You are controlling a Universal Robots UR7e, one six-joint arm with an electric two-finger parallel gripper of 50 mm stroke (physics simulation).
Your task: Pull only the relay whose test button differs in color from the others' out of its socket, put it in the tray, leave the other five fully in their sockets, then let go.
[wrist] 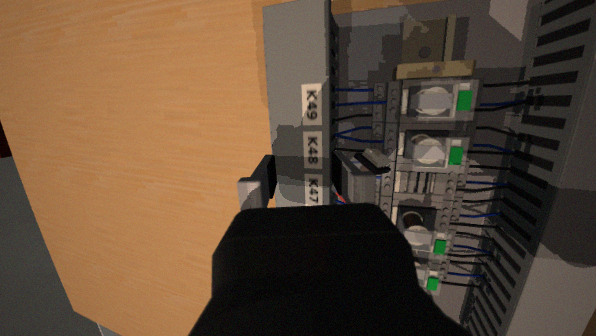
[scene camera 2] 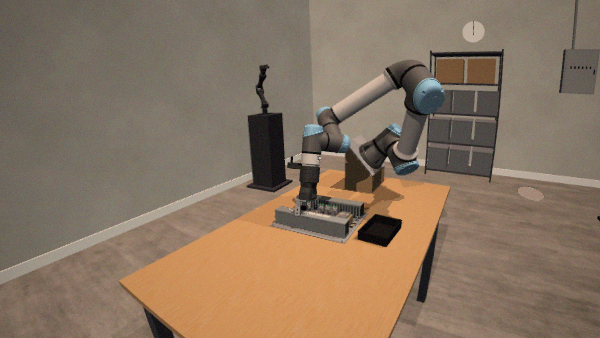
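Pixels of known places: gripper, fingertip midpoint: [wrist: 303, 166] [scene camera 2: 300, 214]; arm's base at its link origin: [scene camera 2: 369, 157].
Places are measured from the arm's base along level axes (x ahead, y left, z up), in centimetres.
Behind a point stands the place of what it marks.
Observation:
The wrist view shows several relays with green test buttons, among them one at K49 [wrist: 432, 101] @[x 48.7, y -14.5, z -9.1 cm], one below it [wrist: 427, 150] @[x 48.6, y -11.8, z -9.1 cm] and one further down [wrist: 416, 232] @[x 48.6, y -6.3, z -9.1 cm], seated in their sockets. Between them is an empty socket [wrist: 420, 183] @[x 47.9, y -8.4, z -12.7 cm]. A small red test button [wrist: 340, 198] @[x 53.8, y -7.5, z -10.9 cm] shows low beside the right finger; its relay is mostly hidden. My gripper [wrist: 303, 166] @[x 56.6, y -10.0, z -10.7 cm] [scene camera 2: 303, 205] @[x 56.6, y -10.0, z -10.7 cm] is shut on the wiring duct [wrist: 297, 55] @[x 56.5, y -17.6, z -9.6 cm] [scene camera 2: 312, 222] @[x 58.6, y -3.7, z -11.8 cm], one finger on each side near label K47. A tilted grey piece [wrist: 376, 157] @[x 51.3, y -10.8, z -11.1 cm] lies by the right finger. The black tray [scene camera 2: 372, 240] @[x 57.3, y 19.2, z -14.7 cm] stands beside the panel.
A slotted duct [wrist: 555, 120] @[x 41.2, y -13.3, z -11.5 cm] [scene camera 2: 350, 206] @[x 41.3, y 4.8, z -10.7 cm] runs along the far side of the relays, with blue and black wires leading to it. The panel's base plate [scene camera 2: 311, 235] @[x 61.1, y -2.9, z -15.8 cm] sits on the wooden table [scene camera 2: 280, 280] @[x 88.6, y 1.4, z -15.9 cm]. The arm's base stands on a wedge-shaped block [scene camera 2: 354, 172] @[x 10.7, y -4.5, z -5.9 cm] behind the panel.

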